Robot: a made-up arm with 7 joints.
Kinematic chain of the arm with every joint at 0, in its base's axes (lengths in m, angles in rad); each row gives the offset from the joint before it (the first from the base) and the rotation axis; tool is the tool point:
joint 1: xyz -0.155 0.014 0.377 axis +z
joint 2: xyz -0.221 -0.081 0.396 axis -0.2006 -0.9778 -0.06
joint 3: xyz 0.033 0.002 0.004 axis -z
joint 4: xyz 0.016 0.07 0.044 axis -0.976 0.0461 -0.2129
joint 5: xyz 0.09 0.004 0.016 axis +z
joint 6: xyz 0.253 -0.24 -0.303 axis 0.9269 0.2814 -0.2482
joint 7: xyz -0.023 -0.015 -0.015 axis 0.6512 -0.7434 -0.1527
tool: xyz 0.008 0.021 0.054
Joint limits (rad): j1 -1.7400..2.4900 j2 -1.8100..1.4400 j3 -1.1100..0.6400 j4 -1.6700..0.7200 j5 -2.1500..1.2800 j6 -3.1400..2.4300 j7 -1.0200..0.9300
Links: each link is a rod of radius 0.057 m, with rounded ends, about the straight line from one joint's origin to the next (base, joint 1, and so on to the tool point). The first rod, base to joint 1, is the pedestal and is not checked.
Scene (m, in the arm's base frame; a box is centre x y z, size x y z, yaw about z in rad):
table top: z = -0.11
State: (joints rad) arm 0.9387 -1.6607 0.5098 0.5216 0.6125 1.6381 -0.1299
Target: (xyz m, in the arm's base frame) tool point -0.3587 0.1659 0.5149
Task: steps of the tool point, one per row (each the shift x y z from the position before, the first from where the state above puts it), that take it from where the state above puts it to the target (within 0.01 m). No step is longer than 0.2 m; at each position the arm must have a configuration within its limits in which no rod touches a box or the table.
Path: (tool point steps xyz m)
1: 0.0251 0.1362 -0.0826
2: 0.0080 0.1577 -0.0362
3: -0.0191 0.1575 0.0136
4: -0.0501 0.1332 0.0584
5: -0.0768 0.0876 0.0905
6: -0.0915 0.0278 0.1046

